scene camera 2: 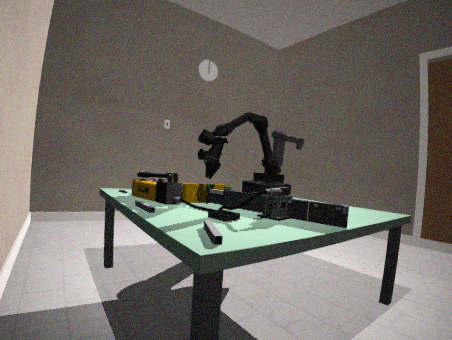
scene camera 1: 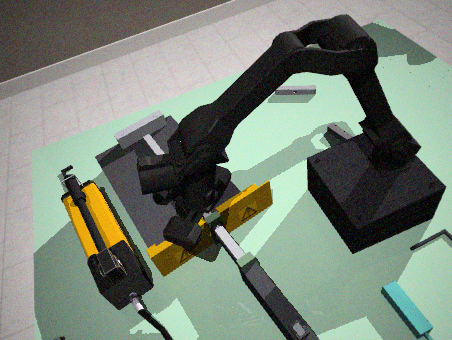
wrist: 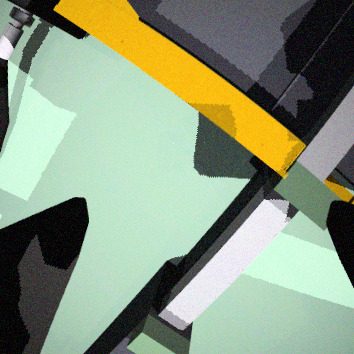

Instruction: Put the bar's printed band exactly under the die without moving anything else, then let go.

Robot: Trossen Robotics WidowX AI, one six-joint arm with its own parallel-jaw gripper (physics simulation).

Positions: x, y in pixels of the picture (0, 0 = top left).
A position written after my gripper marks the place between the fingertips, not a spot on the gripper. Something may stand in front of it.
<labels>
My gripper (scene camera 1: 199, 227) is open, with nothing in its grasp. Also in view: a long grey bar (scene camera 1: 223, 235).
</labels>
